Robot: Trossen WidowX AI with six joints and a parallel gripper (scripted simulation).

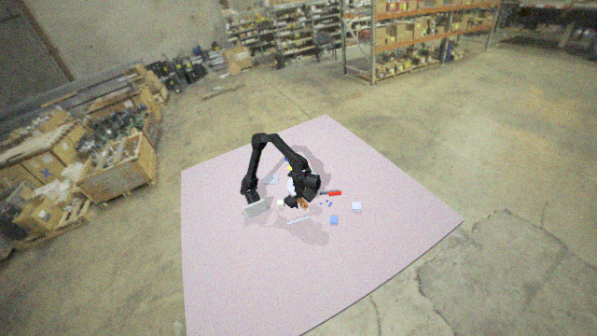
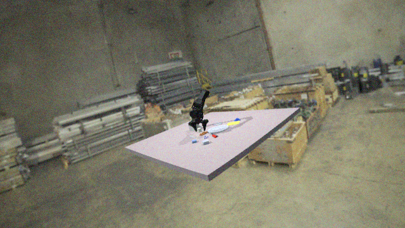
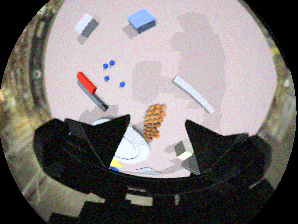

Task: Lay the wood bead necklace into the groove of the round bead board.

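Right now my gripper tip is 60 mm to the left of the white stick, 60 mm past it and 40 mm above it. The rest, counted from my gripper tip: cream cube: 110 mm behind, 60 mm to the left, 20 mm below; red-handled tool: 170 mm ahead, 30 mm below, 20 mm to the left; blue block: 150 mm to the right, 100 mm ahead, 30 mm below.
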